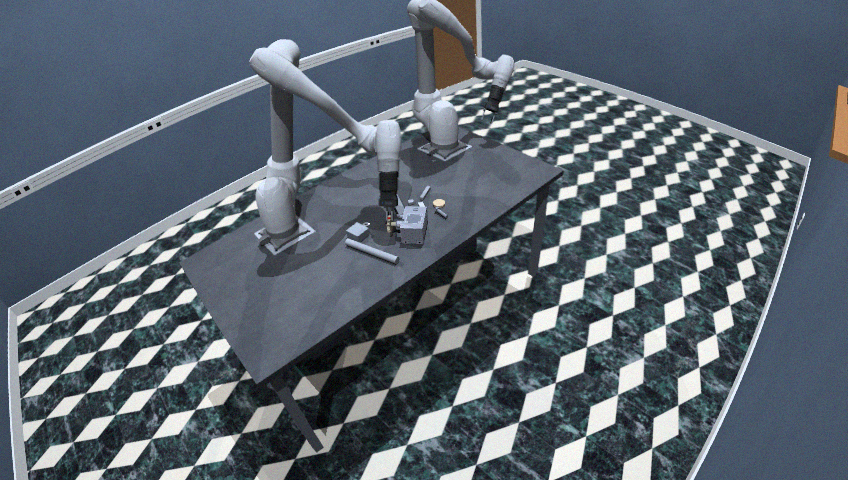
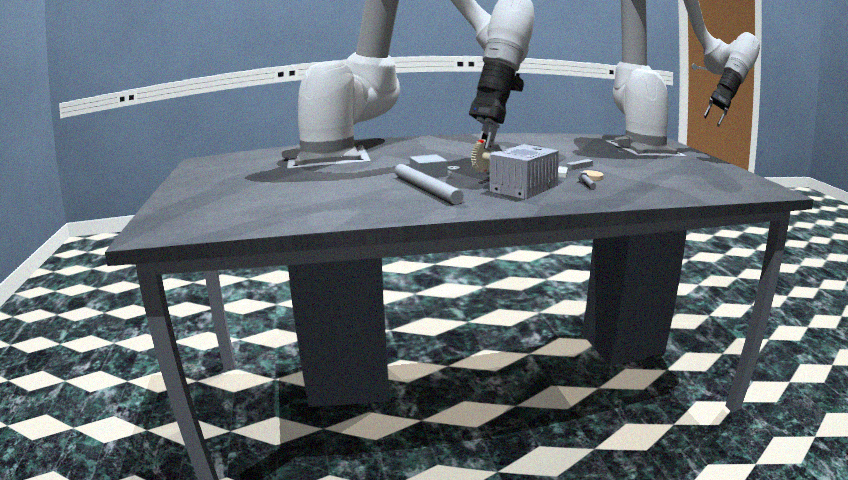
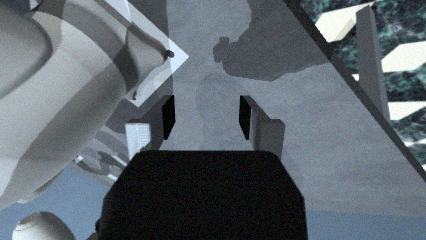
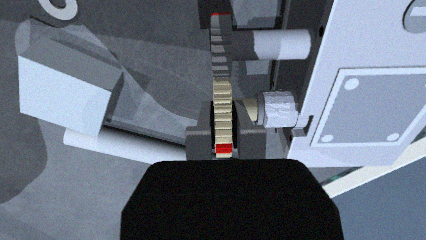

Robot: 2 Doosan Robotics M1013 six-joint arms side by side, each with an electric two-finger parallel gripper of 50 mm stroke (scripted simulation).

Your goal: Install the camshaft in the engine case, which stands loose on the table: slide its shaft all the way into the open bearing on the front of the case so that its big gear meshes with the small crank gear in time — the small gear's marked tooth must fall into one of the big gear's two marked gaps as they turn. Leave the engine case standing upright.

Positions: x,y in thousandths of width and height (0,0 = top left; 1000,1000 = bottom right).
Labels:
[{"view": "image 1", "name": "engine case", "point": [486,476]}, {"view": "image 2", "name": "my left gripper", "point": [839,253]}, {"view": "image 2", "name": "my right gripper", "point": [571,311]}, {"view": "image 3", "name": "my left gripper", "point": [487,452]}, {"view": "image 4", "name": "my right gripper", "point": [522,481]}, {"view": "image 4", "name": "grey block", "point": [137,352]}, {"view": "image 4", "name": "engine case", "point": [802,394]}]

